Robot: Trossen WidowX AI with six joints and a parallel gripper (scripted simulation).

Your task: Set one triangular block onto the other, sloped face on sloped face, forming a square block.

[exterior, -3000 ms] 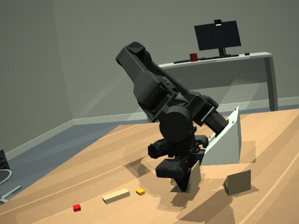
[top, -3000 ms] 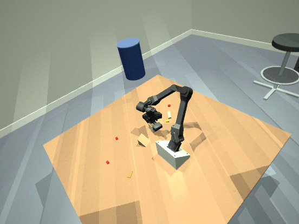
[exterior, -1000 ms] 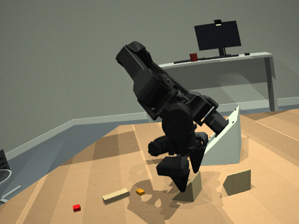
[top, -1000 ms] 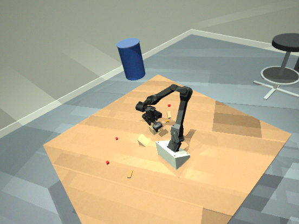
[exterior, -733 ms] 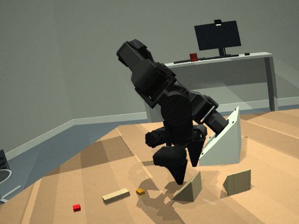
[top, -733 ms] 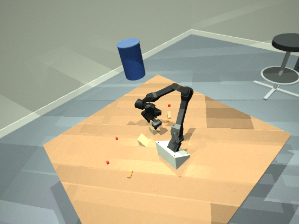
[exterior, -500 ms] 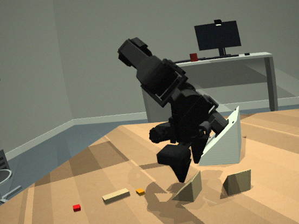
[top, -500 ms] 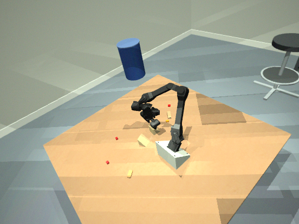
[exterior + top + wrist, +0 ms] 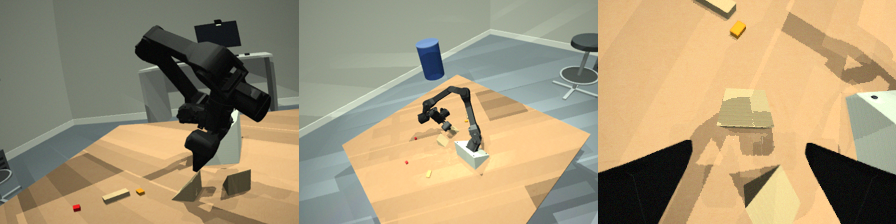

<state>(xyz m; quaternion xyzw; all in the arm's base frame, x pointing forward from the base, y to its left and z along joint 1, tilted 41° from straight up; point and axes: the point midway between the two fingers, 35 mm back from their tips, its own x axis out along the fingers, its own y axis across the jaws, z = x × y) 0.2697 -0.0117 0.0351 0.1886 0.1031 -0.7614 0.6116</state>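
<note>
The orange cube is 180 mm to the right of my gripper tip, 90 mm below it and 20 mm behind it. Also, from my gripper tip: red cube 330 mm to the right, 90 mm below, 80 mm ahead; pale bar 240 mm to the right, 90 mm below, 10 mm ahead.
</note>
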